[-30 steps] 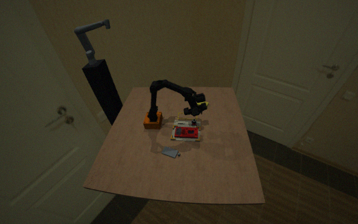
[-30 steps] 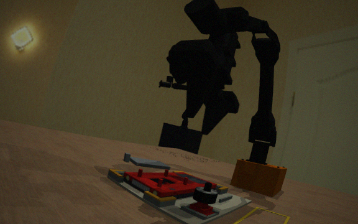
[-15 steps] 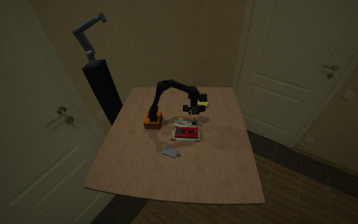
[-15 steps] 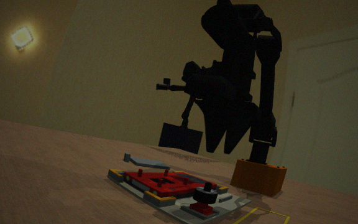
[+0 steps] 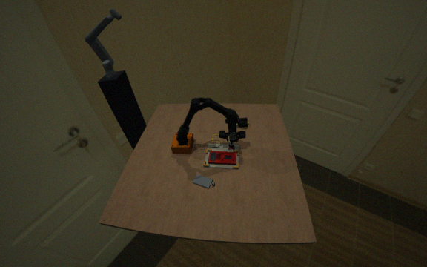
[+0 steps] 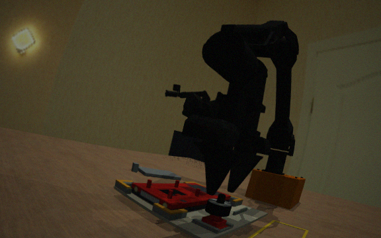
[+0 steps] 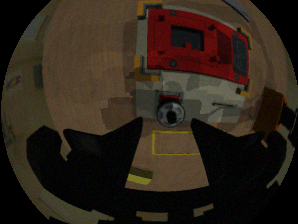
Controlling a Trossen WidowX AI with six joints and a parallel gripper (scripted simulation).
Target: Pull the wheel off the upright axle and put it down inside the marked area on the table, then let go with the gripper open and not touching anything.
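The wheel lies 30 mm below my gripper tip and 10 mm behind it. Also, from my gripper tip: grey plate piece: 300 mm to the right, 220 mm behind, 60 mm below.
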